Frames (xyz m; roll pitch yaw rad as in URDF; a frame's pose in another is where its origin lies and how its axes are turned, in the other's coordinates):
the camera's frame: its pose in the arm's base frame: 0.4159 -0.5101 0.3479 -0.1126 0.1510 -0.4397
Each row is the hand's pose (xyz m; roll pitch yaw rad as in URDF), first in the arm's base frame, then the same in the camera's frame.
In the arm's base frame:
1: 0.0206 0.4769 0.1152 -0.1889 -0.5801 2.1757
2: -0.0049 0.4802 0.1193 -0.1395 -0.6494 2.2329
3: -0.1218 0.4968 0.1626 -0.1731 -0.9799 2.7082
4: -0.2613 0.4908 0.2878 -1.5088 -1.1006 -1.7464
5: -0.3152 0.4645 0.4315 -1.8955 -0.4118 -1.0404
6: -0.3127 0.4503 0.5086 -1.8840 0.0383 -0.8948
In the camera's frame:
1: -0.7340 0.7593 -0.2634 -0.3862 -0.4978 2.7085
2: -0.7588 0.7514 -0.2639 -0.3384 -0.5566 2.7773
3: -0.8769 0.7140 -0.2422 -0.3374 -0.8214 -3.0145
4: -1.0180 0.6378 -0.1449 -1.1789 -1.0052 -1.6029
5: -1.0767 0.5760 -0.0146 -1.6960 -0.4645 -0.6941
6: -1.0801 0.5556 0.0610 -1.7164 -0.0472 -0.4644

